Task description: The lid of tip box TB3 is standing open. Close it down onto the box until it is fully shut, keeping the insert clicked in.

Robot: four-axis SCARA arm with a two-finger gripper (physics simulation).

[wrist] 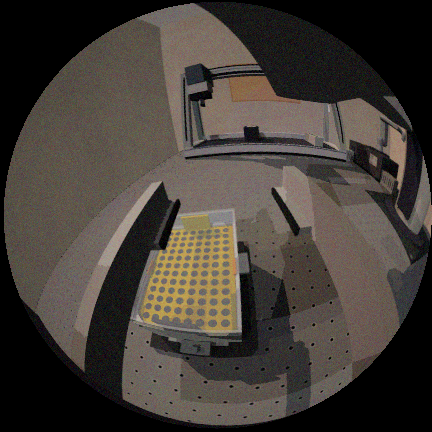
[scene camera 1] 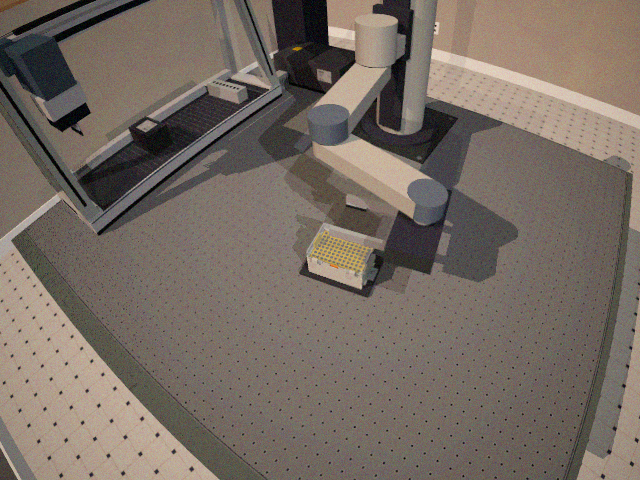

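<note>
The tip box TB3 stands upright, with a yellow perforated insert lying inside its walls. A pale see-through edge stands above the insert along the far side in the scene view; I cannot tell how much of it is the clear lid, whose angle is unclear. My gripper is shut and empty, its fingers stopping with a wide gap between them. In the wrist view the left finger hangs over the box's left long side and hides part of it; the right finger is beyond its right side.
The box stands on a dark base plate on the perforated table. A framed gantry stands at the back left in the scene view, with a dark block and a white rack. My arm's column rises behind the box.
</note>
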